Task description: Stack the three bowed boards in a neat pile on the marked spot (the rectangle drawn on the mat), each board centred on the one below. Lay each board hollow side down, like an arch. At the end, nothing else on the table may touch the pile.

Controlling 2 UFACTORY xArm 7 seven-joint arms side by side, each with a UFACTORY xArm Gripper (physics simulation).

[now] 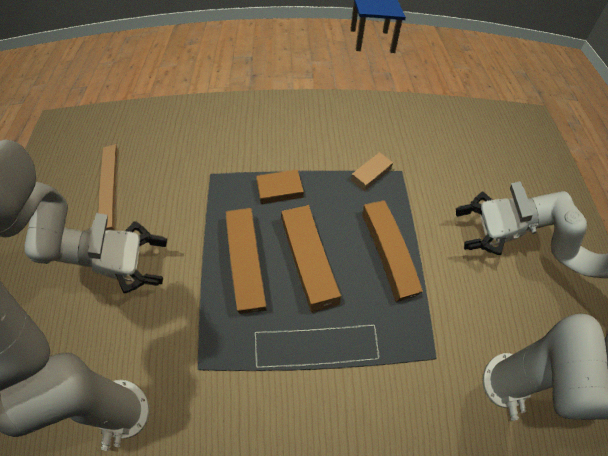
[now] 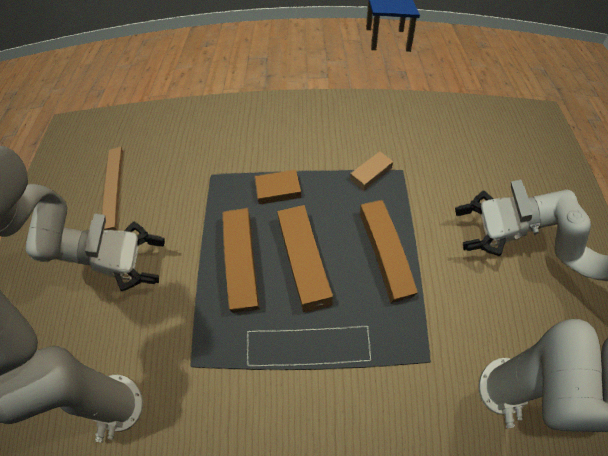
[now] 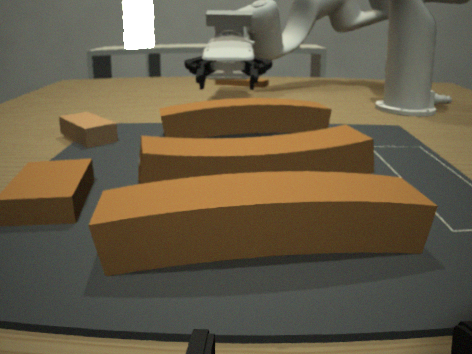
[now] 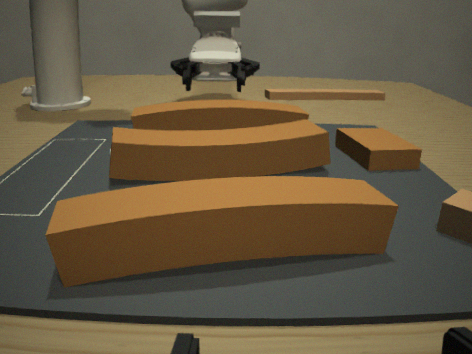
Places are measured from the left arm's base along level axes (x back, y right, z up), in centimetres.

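Where they show: left gripper, fingertip midpoint: (image 1: 164,261) (image 2: 161,260) (image 4: 213,84); right gripper, fingertip midpoint: (image 1: 460,228) (image 2: 459,228) (image 3: 226,82); left arm's base, origin of the base link: (image 1: 121,409) (image 2: 117,403) (image 4: 60,105); right arm's base, origin of the base link: (image 1: 506,380) (image 2: 504,386) (image 3: 405,109).
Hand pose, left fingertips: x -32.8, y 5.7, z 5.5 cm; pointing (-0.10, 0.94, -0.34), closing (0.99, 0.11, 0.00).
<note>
Each offset is from my left fingertips to the top centre of the thing. Level surfaces: height alone.
Three orange-brown bowed boards lie apart on the dark mat @(dz -5.0 cm) (image 1: 350,225). The left board @(dz -0.1, dx -3.6, dy +17.2 cm) (image 1: 246,260) (image 2: 240,260) (image 3: 265,230) and the right board @(dz -0.1, dx -8.4, dy +49.3 cm) (image 1: 392,250) (image 2: 388,250) (image 4: 225,230) arch upward, hollow side down. The middle board @(dz -0.3, dx -5.4, dy +31.0 cm) (image 1: 311,257) (image 2: 305,257) (image 3: 255,147) (image 4: 220,155) sags at its centre, hollow side up. The drawn rectangle (image 1: 315,328) (image 2: 308,328) is in front of them, with no board in it. My left gripper (image 1: 162,261) (image 2: 160,260) is open beyond the mat's left edge; my right gripper (image 1: 462,228) (image 2: 461,228) is open beyond its right edge.
A short orange block @(dz -2.5, dx -24.2, dy +23.0 cm) (image 1: 280,186) (image 3: 47,182) lies behind the left and middle boards. A small pale block @(dz -2.3, dx -31.1, dy +45.9 cm) (image 1: 372,170) (image 2: 371,170) lies at the mat's back right edge. A long thin strip @(dz -3.8, dx -22.7, dy -23.9 cm) (image 1: 107,185) (image 4: 325,94) lies behind my left gripper.
</note>
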